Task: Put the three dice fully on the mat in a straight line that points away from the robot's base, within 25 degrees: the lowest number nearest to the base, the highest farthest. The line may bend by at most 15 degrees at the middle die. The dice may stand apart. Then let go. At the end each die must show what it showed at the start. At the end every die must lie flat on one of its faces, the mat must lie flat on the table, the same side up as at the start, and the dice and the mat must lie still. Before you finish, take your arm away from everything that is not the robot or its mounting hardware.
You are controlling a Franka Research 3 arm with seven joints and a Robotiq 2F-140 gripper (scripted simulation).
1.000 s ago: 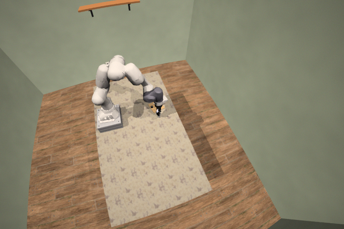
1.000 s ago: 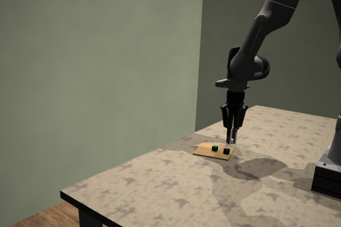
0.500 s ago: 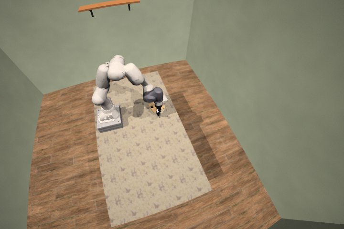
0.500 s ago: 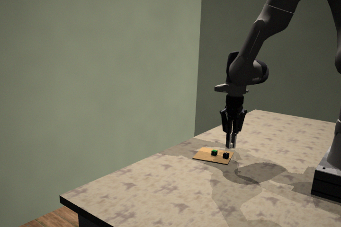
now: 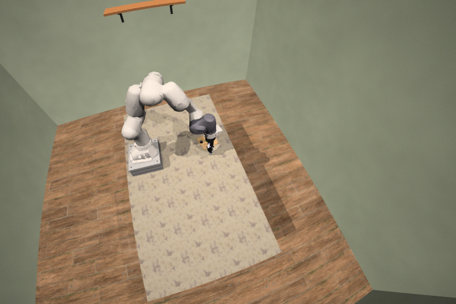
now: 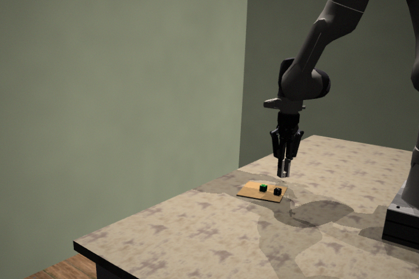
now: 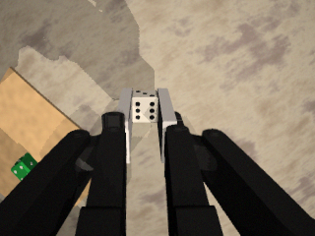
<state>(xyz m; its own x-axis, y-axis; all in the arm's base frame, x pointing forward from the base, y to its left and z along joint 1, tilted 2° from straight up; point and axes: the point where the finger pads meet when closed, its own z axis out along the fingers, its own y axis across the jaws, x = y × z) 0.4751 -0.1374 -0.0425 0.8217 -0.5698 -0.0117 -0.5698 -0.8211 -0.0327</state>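
Right now my hand is 140 mm to the right of the green die, 40 mm above it and 10 mm short of it. Round my hand: tan mat 140 mm to the left, 50 mm below, 10 mm ahead; then black die 140 mm to the left, 40 mm below, 40 mm behind; then white die 30 mm below.
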